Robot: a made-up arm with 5 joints.
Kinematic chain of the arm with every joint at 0, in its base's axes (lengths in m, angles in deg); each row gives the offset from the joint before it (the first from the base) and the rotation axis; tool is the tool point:
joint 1: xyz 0 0 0.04 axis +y
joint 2: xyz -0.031 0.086 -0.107 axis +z
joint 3: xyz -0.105 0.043 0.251 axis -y
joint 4: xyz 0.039 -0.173 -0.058 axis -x
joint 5: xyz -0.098 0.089 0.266 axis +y
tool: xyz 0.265 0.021 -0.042
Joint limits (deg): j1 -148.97..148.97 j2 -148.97..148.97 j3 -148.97..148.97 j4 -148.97..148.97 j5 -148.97..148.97
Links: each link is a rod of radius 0.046 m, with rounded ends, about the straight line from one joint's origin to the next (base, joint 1, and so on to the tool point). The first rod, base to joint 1, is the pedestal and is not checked.
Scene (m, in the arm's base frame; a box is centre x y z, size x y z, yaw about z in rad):
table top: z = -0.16
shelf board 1: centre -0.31 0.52 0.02 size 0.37 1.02 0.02 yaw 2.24
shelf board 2: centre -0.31 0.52 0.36 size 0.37 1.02 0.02 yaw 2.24
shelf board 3: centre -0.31 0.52 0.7 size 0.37 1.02 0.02 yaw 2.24
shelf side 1: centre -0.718 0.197 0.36 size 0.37 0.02 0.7 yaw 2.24
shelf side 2: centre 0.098 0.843 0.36 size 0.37 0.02 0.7 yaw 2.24
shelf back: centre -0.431 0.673 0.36 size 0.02 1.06 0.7 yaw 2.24
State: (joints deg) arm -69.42 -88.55 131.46 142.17 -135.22
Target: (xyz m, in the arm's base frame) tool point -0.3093 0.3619 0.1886
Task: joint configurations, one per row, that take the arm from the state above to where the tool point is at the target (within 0.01 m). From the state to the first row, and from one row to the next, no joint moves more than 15 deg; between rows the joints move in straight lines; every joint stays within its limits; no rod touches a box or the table.
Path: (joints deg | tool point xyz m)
1: -59.64 -74.90 130.77 133.75 -131.84 | -0.1512 -0.2517 0.3770
2: -49.86 -61.24 130.09 125.33 -128.45 | -0.0033 -0.1196 0.4692
3: -40.09 -47.59 129.40 116.91 -125.07 | 0.1253 0.0443 0.4749
4: -30.31 -33.94 128.71 108.49 -121.68 | 0.1965 0.2135 0.4104
5: -20.53 -20.28 128.02 100.07 -118.30 | 0.1888 0.3602 0.3094
6: -10.75 -6.63 127.34 91.65 -114.92 | 0.1040 0.4601 0.2120
7: -0.98 7.03 126.65 83.23 -111.53 | -0.0339 0.4962 0.1521
8: 8.80 20.68 125.96 74.81 -108.15 | -0.1856 0.4618 0.1461
9: 18.58 34.33 125.27 66.39 -104.76 | -0.3093 0.3619 0.1886

